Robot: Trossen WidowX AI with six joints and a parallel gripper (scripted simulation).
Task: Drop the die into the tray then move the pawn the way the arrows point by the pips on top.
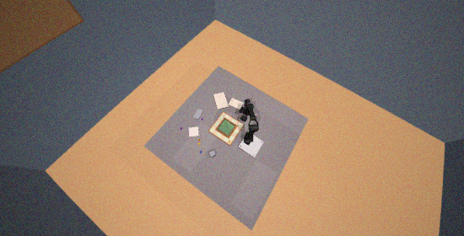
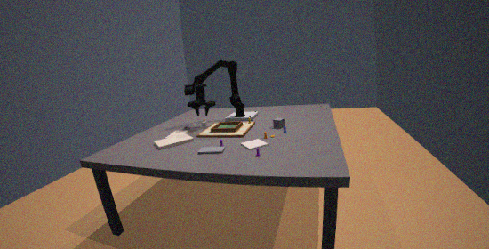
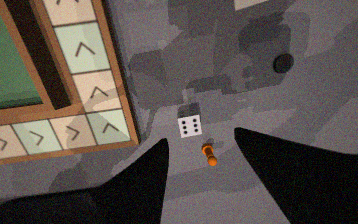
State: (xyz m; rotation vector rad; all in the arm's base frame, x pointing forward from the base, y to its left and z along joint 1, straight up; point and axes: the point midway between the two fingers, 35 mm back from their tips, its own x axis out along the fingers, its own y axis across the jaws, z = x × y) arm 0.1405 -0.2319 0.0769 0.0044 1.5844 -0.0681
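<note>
My gripper tip is now 1 cm past the white die and 6 cm above it. The rest, counted from my gripper tip: green dice tray 13 cm ahead, 21 cm to the left, 6 cm below; then dark disc 4 cm ahead, 12 cm to the right, 7 cm below; then yellow pawn 2 cm ahead, 33 cm to the left, 4 cm below.
</note>
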